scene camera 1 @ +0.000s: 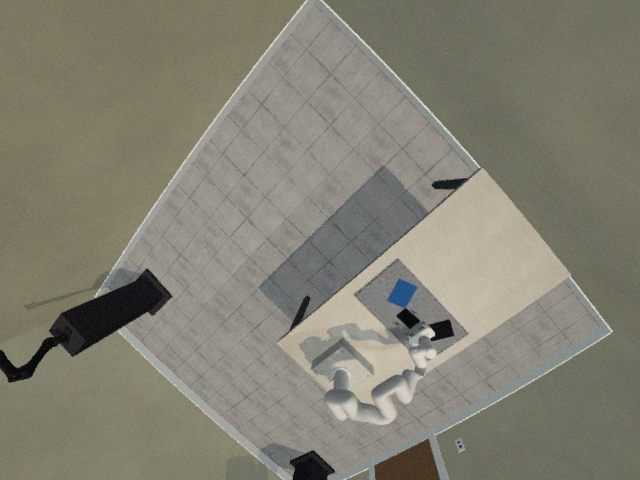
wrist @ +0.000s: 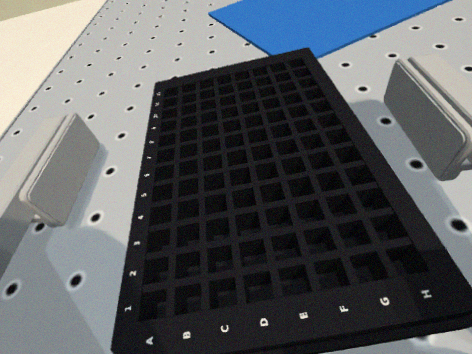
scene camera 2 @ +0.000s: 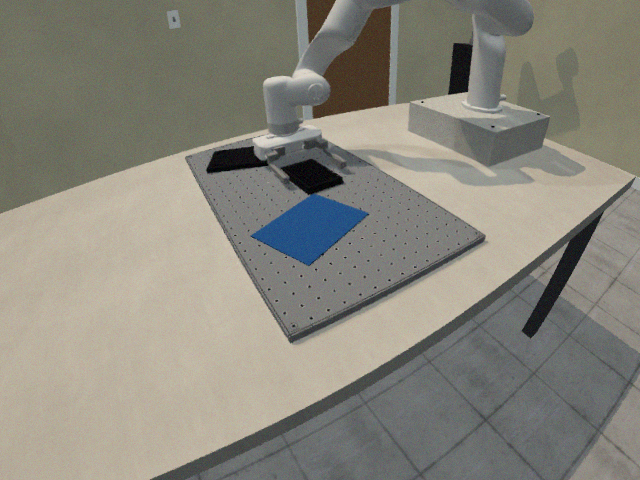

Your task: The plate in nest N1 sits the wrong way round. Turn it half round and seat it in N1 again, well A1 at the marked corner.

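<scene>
The black well plate (scene camera 1: 407,318) (scene camera 2: 311,176) (wrist: 250,185) lies flat low over the grey board. In the wrist view its letters A to H run along the near edge and number 1 is nearest, so well A1 is at the near left corner. What it rests on is mostly hidden; small dark bumps show at its far edge. My gripper (scene camera 2: 314,171) (wrist: 243,147) is open, its fingers apart on either side of the plate, with gaps on both sides. A second flat black block (scene camera 1: 442,329) (scene camera 2: 235,158) lies behind the hand. No nest label is readable.
A blue sheet (scene camera 1: 402,292) (scene camera 2: 310,227) (wrist: 320,22) lies on the perforated grey board (scene camera 1: 377,294) (scene camera 2: 392,258) (wrist: 112,107), close to the plate's far end in the wrist view. The arm's grey base block (scene camera 1: 343,356) (scene camera 2: 454,131) stands on the table beside the board.
</scene>
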